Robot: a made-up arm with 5 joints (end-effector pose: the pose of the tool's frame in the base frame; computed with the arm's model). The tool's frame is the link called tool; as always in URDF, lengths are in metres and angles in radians.
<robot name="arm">
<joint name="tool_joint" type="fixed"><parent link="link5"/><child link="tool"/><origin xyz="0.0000 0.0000 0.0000" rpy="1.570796 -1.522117 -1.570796"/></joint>
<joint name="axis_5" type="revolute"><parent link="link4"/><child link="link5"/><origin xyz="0.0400 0.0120 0.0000"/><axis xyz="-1 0 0"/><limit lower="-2.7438" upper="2.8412" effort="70" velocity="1.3"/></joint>
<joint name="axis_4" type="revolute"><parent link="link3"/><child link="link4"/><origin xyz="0.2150 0.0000 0.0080"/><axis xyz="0 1 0"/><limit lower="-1.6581" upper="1.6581" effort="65" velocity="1.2"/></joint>
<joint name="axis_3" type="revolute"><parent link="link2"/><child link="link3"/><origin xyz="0.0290 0.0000 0.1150"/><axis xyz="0 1 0"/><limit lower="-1.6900" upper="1.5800" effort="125" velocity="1.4"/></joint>
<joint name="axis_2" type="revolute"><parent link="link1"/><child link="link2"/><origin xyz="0.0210 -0.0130 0.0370"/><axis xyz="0 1 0"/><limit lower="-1.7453" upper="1.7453" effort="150" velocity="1.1"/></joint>
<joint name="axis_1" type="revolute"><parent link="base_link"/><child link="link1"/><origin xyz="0.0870 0.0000 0.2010"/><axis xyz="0 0 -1"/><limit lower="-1.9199" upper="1.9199" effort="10" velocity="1"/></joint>
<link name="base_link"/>
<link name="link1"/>
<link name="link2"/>
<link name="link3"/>
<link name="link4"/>
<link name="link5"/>
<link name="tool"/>
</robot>
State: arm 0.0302 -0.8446 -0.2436 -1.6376 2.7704
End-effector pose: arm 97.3 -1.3 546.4 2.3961 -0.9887 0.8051
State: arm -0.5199 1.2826 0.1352 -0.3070 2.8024
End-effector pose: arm 259.3 97.5 -4.2 -0.1852 0.4235 -3.0495
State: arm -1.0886 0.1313 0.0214 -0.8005 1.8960
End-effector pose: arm 231.8 274.6 347.6 -2.2373 0.2195 2.4898
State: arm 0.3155 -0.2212 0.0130 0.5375 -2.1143
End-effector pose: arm 343.9 -84.9 395.9 1.1801 0.5565 -2.1005
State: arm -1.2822 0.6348 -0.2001 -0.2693 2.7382
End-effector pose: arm 187.7 335.6 223.5 -1.2058 1.0914 -3.1033
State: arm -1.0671 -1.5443 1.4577 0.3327 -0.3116
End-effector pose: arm 164.7 138.9 286.9 0.9517 -1.1375 0.0704
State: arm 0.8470 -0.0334 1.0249 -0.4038 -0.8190
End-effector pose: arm 221.2 -153.4 156.2 0.8529 -0.5682 -1.9785
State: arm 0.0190 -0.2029 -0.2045 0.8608 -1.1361
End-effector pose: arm 343.4 -5.9 431.5 1.0866 -0.3453 -1.4136
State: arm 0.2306 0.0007 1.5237 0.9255 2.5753
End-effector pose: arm 123.0 -9.5 113.1 0.6085 -0.6803 2.0747
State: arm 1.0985 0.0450 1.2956 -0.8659 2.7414
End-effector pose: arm 153.2 -131.9 125.8 -0.7013 0.9295 1.2315
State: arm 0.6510 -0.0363 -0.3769 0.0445 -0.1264
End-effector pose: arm 306.6 -168.5 462.1 2.7180 -1.1644 2.9469
